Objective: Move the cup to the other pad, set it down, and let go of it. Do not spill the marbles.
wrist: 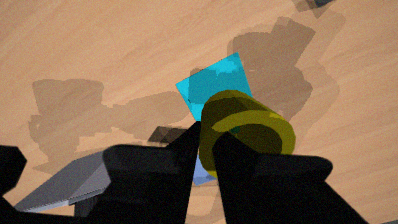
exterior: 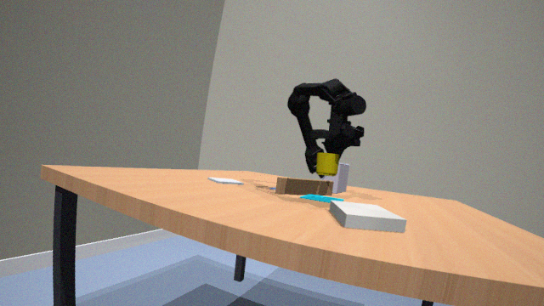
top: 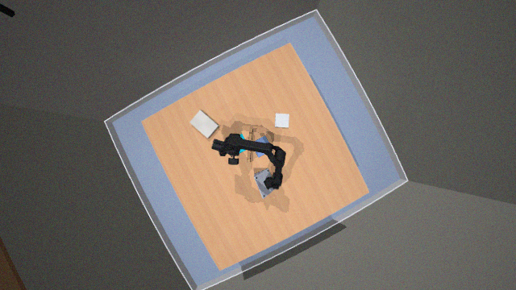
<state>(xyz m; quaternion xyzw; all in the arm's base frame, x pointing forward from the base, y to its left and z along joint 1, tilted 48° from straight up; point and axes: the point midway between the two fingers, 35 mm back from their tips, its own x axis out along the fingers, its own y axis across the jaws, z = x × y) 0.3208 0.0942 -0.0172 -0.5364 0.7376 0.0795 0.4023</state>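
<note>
Now: the cyan pad 20 mm ahead of my gripper tip, 20 mm to the right of it and 120 mm below it. Also, from my gripper tip: low wooden block: 20 mm behind, 90 mm to the right, 100 mm below; blue pad: 70 mm behind, 160 mm to the right, 120 mm below; yellow cup: 20 mm ahead, 20 mm to the right.
</note>
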